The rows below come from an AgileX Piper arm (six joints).
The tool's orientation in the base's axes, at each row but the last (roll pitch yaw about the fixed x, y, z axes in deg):
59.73, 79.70, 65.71
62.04, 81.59, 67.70
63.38, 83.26, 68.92
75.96, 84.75, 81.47
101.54, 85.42, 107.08
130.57, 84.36, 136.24
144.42, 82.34, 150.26
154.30, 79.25, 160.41
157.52, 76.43, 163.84
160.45, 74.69, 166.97
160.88, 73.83, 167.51
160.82, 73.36, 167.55
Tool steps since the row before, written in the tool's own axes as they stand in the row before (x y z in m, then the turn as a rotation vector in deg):
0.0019, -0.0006, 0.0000, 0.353, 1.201, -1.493
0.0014, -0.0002, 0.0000, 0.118, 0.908, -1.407
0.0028, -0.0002, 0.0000, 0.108, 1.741, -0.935
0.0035, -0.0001, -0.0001, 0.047, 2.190, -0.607
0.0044, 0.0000, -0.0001, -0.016, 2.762, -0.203
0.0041, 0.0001, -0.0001, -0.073, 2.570, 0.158
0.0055, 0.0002, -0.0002, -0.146, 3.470, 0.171
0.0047, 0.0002, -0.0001, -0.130, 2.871, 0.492
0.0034, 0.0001, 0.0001, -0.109, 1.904, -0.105
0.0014, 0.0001, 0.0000, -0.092, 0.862, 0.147
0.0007, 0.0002, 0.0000, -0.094, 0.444, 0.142
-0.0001, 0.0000, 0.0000, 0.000, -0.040, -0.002
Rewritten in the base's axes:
0.0002, -0.0003, -0.0020, -1.586, 1.092, -0.296
0.0001, 0.0000, -0.0014, -1.484, 0.779, -0.096
0.0001, 0.0001, -0.0028, -1.097, 1.647, 0.026
0.0000, 0.0002, -0.0035, -0.815, 2.118, 0.134
-0.0002, 0.0003, -0.0044, -0.466, 2.720, 0.235
-0.0004, 0.0004, -0.0041, -0.085, 2.562, 0.254
-0.0009, 0.0005, -0.0054, -0.151, 3.451, 0.395
-0.0009, 0.0005, -0.0046, 0.220, 2.894, 0.277
-0.0007, 0.0003, -0.0033, -0.267, 1.867, 0.300
-0.0004, 0.0002, -0.0013, 0.077, 0.866, 0.128
-0.0002, 0.0002, -0.0007, 0.116, 0.452, 0.093
0.0000, 0.0000, 0.0001, 0.002, -0.040, -0.003

